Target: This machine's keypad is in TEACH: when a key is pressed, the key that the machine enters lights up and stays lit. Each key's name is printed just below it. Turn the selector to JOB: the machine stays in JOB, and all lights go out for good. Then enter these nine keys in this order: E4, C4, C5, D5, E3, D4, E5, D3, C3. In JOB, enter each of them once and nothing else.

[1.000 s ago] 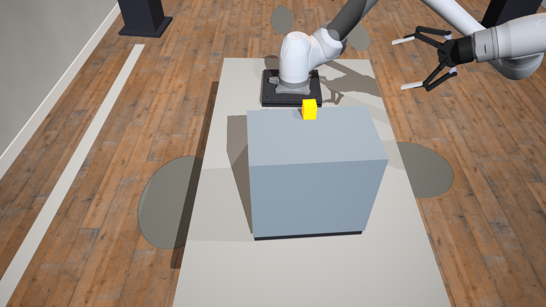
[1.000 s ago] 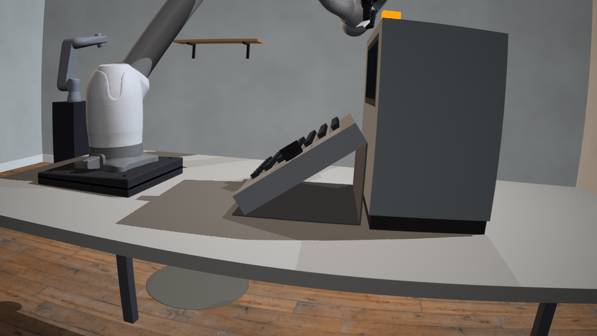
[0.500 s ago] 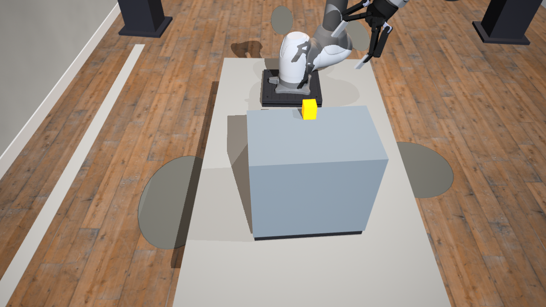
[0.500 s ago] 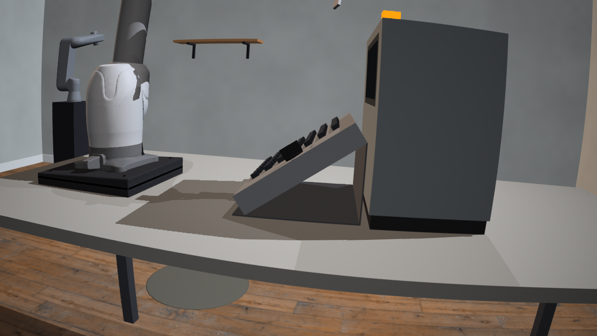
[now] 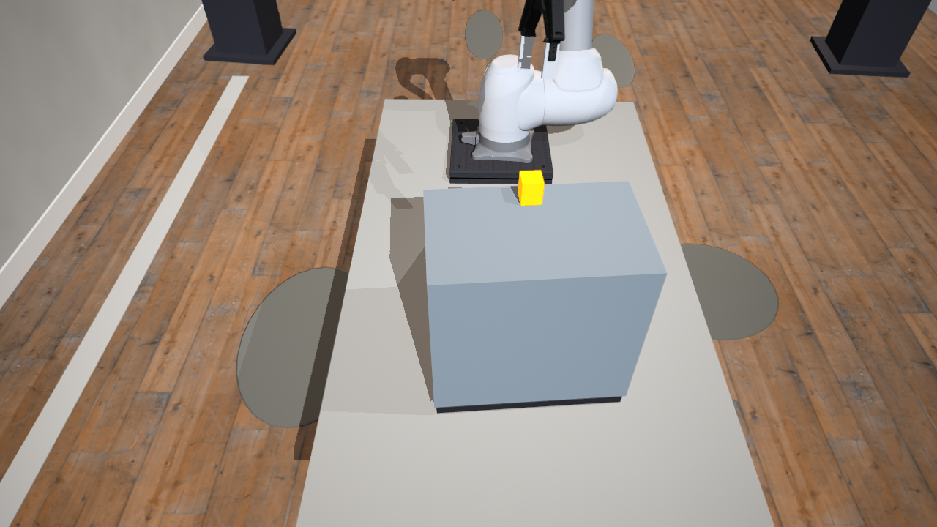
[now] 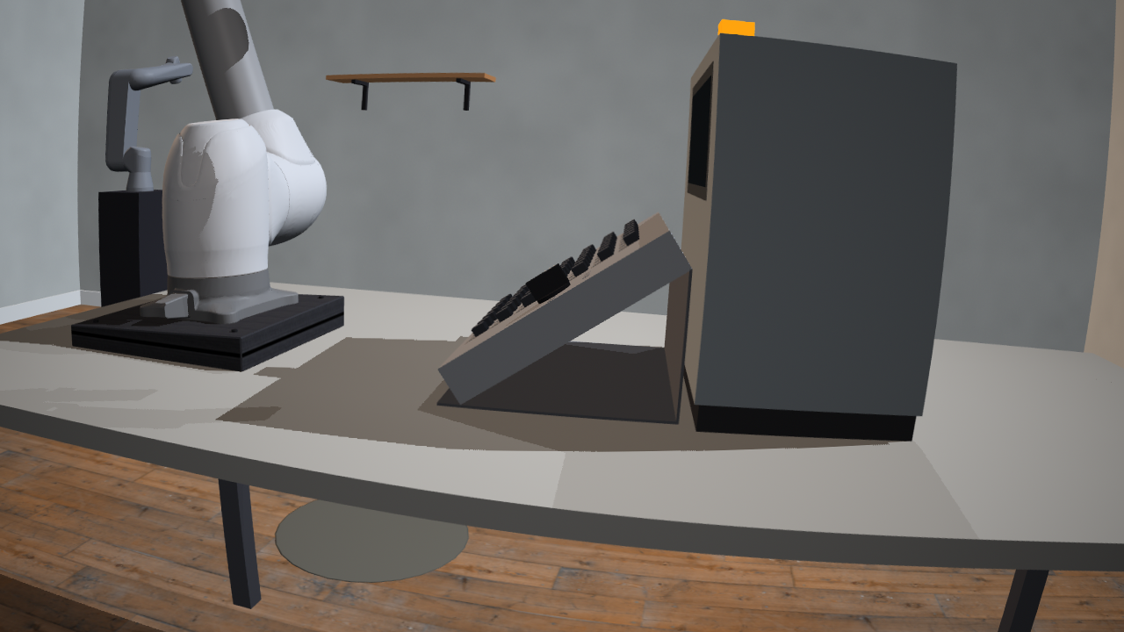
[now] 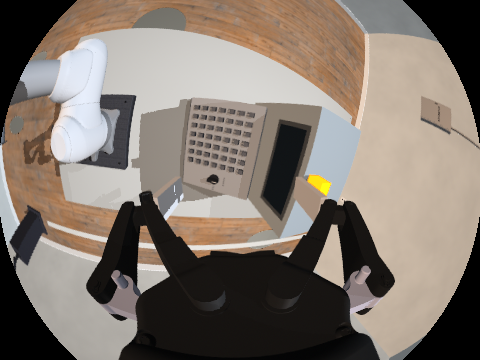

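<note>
Right now my hand is 42 cm above the key, 4 cm short of it and 3 cm to the right of it. Round my hand: black selector knob 38 cm below, 15 cm to the right, 11 cm ahead; then sloped keypad panel 43 cm below, 11 cm ahead, 4 cm to the right.
</note>
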